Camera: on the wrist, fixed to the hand. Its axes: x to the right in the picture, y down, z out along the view.
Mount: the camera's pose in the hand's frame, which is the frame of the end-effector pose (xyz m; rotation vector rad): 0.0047 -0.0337 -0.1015 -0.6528 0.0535 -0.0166
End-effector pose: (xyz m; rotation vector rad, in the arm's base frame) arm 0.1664 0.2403 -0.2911 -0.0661 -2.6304 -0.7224
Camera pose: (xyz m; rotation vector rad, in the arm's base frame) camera 0.1950 0.1603 -0.2260 -0.2050 -2.2394 -1.5303
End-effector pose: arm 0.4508 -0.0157 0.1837 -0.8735 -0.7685 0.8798
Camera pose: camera 0.5493 -0.0554 0.1701 -1.4535 -1.0355 0.5852
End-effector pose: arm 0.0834 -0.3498 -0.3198 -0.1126 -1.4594 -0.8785
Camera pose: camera 0.1455 -0.4326 -0.3470 -0.5572 -1.0779 -1.3345
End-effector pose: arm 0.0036 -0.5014 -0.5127 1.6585 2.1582 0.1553
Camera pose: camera -0.0668 -0.4904 -0.4328 1.2588 1.8656 0.8099
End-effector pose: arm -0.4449 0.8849 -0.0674 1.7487 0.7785 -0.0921
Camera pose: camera -0.4923 0.9808 -0.0635 1.1277 0.7545 0.1824
